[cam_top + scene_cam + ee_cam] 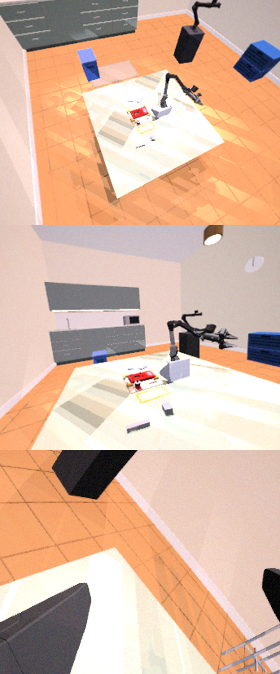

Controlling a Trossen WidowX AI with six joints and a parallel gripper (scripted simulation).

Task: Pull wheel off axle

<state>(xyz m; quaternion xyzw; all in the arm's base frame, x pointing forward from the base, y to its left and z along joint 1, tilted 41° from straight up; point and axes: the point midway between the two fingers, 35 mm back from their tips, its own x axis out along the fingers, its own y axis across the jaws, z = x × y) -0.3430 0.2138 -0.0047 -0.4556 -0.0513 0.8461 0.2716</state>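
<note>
Now: the wheel 690 mm ahead of my gripper tip, 220 mm below it and 110 mm to the right of it.
</note>
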